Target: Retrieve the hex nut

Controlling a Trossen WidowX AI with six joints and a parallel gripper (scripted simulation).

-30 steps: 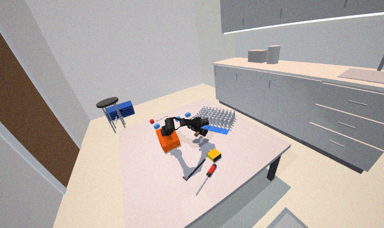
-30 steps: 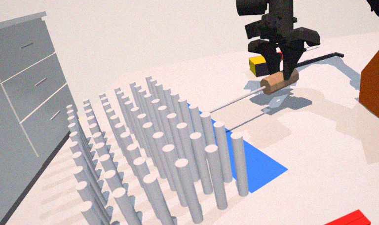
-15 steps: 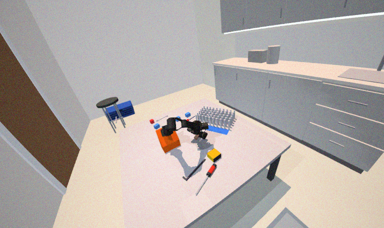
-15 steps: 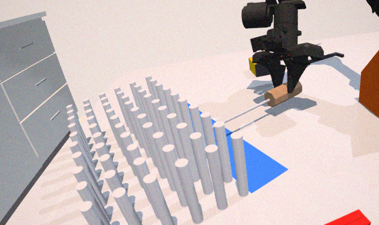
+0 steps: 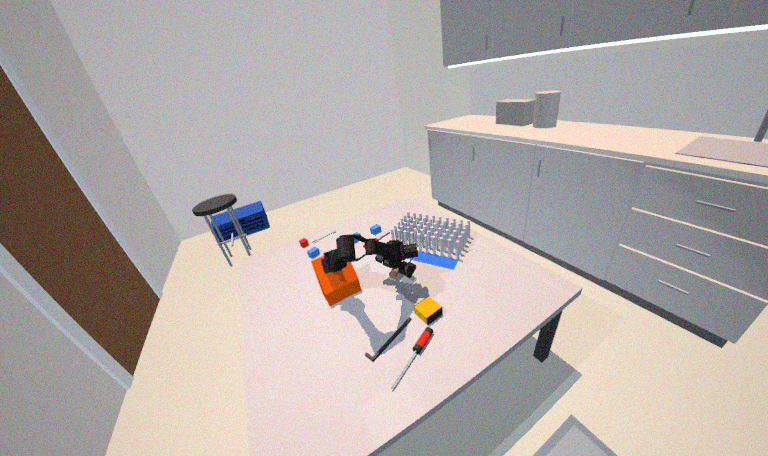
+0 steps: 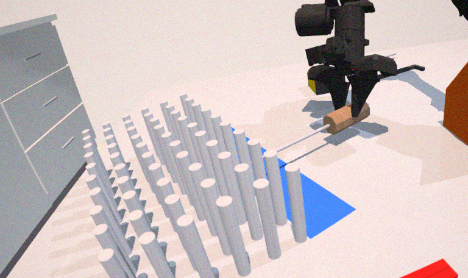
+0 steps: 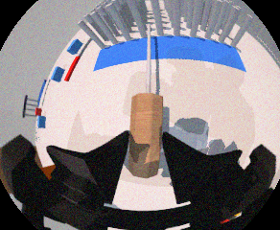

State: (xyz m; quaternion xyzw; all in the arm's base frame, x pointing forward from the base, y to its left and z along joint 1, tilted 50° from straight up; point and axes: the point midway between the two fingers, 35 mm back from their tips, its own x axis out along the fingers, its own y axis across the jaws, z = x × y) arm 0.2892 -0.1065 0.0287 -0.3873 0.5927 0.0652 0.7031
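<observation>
Now: the blue taped strip 170 mm ahead of my gripper tip, 60 mm to the left of it and 40 mm below it. The rest, counted from my gripper tip: red flat tool (50 mm ahead, 360 mm to the left, 30 mm below); red cube (360 mm behind, 590 mm to the left, 20 mm below); yellow box (10 mm behind, 270 mm to the right, 20 mm below).
</observation>
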